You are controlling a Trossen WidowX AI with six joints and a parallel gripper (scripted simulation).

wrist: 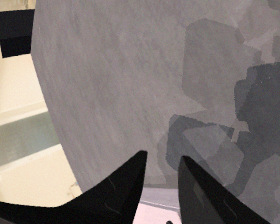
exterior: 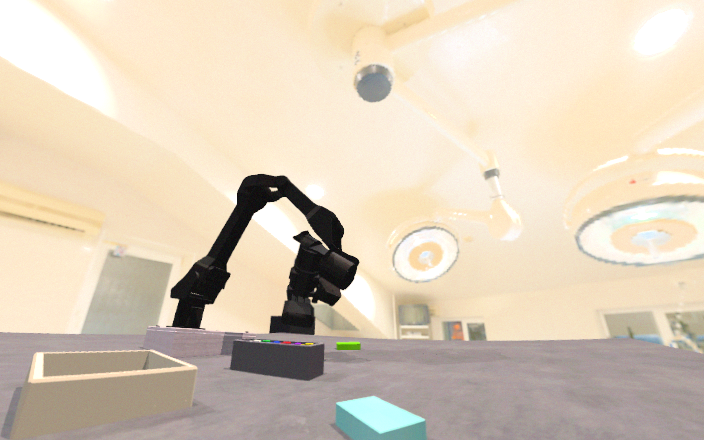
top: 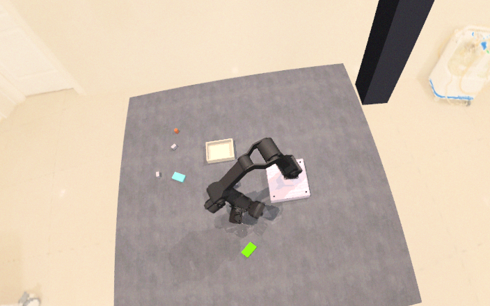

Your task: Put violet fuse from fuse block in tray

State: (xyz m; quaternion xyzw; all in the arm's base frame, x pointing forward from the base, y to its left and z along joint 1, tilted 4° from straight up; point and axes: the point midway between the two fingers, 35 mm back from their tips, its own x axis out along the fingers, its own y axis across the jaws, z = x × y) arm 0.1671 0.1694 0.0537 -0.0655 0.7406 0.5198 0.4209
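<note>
Right now my gripper tip is 19 cm short of the violet fuse, 15 cm to the left of it and 4 cm above it. The rest, counted from my gripper tip: green card: 6 cm ahead, 13 cm to the left, 6 cm below; cream tray: 17 cm ahead, 34 cm to the right, 6 cm below; cyan block: 38 cm ahead, 23 cm to the right, 6 cm below.
</note>
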